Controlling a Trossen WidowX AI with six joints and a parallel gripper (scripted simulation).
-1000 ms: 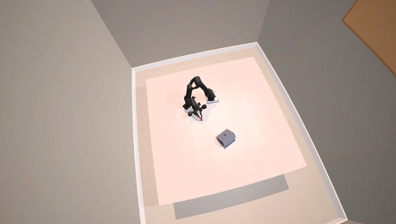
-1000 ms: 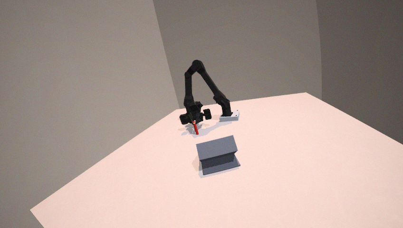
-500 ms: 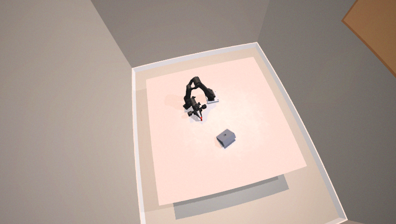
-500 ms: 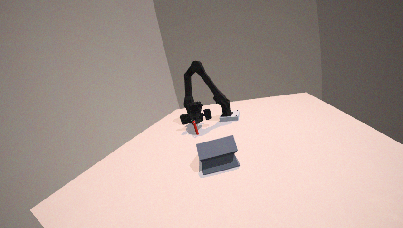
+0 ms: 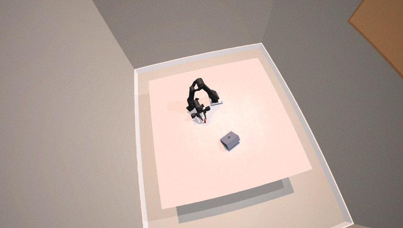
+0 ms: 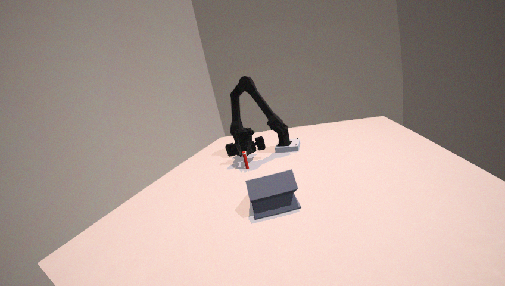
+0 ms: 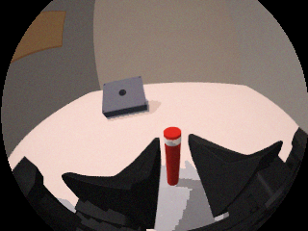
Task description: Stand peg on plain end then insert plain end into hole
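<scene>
Right now my gripper tip is 1 cm above the red peg. From my gripper tip the other things lie so: grey sloped panel 19 cm ahead, 20 cm to the left, 2 cm below.
</scene>
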